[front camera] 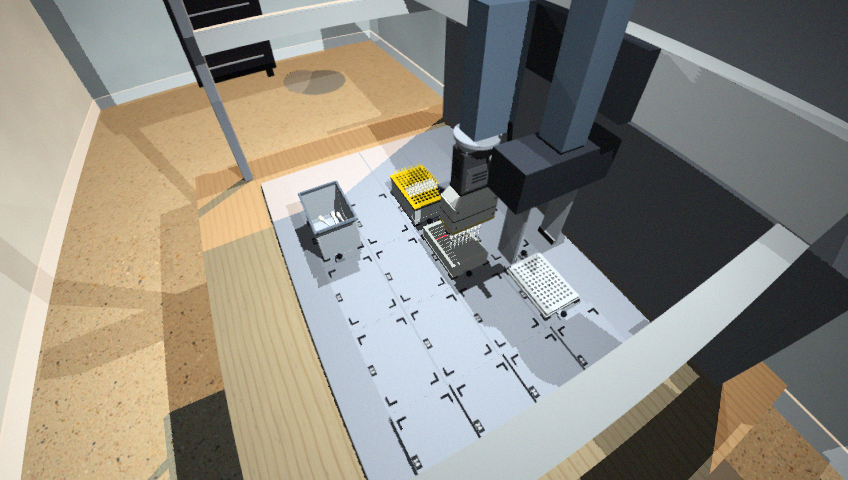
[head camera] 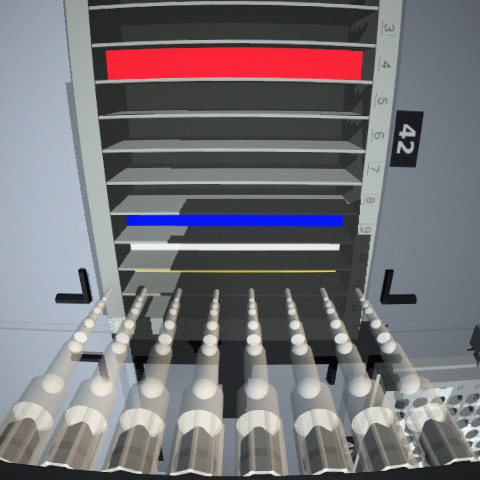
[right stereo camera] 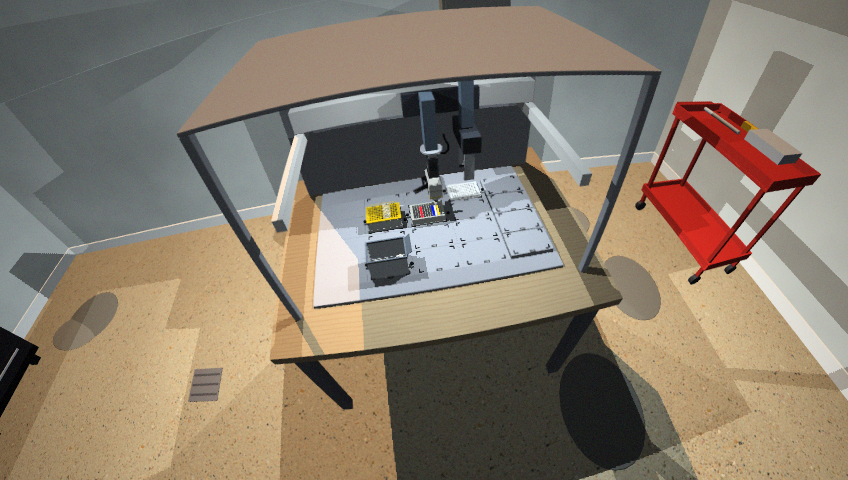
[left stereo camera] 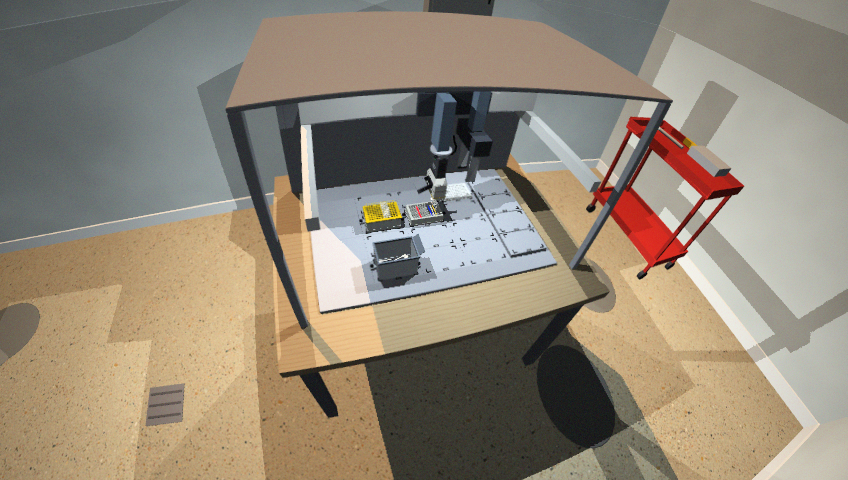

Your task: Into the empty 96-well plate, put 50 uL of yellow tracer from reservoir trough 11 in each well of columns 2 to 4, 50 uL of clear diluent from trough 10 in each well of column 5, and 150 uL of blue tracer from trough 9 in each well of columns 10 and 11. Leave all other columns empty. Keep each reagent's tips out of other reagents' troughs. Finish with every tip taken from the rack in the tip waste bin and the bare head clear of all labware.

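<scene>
The pipetting head [front camera: 470, 209] [left stereo camera: 439, 189] [right stereo camera: 435, 189] carries eight pale tips [front camera: 465, 236] [head camera: 212, 325] above the reservoir [front camera: 470, 264] [head camera: 90, 150]. Whether the tips hold clear liquid I cannot tell. The head view shows blue trough 9 [head camera: 235, 220], white-looking trough 10 [head camera: 235, 247] and yellow trough 11 [head camera: 235, 271]. The 96-well plate [front camera: 544, 284] [left stereo camera: 457, 190] [right stereo camera: 464, 190] stands beside the reservoir; its well contents cannot be made out. The yellow tip rack [front camera: 416, 187] [left stereo camera: 382, 212] is partly filled. Several used tips lie in the waste bin [front camera: 339, 245] [left stereo camera: 397, 270]. My plate gripper [front camera: 531, 243] hangs open and empty.
A red-filled trough [head camera: 235, 65] lies farther up the reservoir. The gripper's dark carriage [front camera: 523, 169] hangs beside the head. The canopy [left stereo camera: 440, 53] [right stereo camera: 440, 47] covers the deck, with posts at its front corners. A red cart [left stereo camera: 696, 163] [right stereo camera: 767, 154] stands off the table.
</scene>
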